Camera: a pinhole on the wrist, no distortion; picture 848 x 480 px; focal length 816.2 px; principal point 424.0 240.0 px. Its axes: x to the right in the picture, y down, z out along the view. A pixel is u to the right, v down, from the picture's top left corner.
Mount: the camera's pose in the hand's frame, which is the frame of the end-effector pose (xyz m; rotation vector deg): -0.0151 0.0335 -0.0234 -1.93 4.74 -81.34
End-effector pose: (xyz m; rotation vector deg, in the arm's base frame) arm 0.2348 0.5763 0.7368 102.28 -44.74 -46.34
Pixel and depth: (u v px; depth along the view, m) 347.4 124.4 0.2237
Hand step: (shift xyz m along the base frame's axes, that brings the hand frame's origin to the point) -0.1885 -0.0913 -0.0123
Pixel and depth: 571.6 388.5 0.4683
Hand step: -0.2765 -0.3015 -0.1932
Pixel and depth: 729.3 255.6 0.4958
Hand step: -0.3167 -0.2360 -0.2968
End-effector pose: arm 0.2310 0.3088 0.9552 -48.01 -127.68 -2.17
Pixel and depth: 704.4 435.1 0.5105
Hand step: -0.4639 0.1153 -0.1992
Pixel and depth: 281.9 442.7 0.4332
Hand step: -0.2488 0.2602 -0.2423
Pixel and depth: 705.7 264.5 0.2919
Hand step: -0.2250 0.0311 -0.1544
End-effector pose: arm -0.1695 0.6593 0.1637 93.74 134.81 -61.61
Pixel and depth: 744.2 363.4 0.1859
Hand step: -0.0986 -0.0687 -0.1150
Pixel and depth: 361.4 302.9 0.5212
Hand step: -0.1244 -0.2293 -0.4294
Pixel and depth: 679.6 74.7 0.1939
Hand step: -0.0725 -0.1297 -0.0963
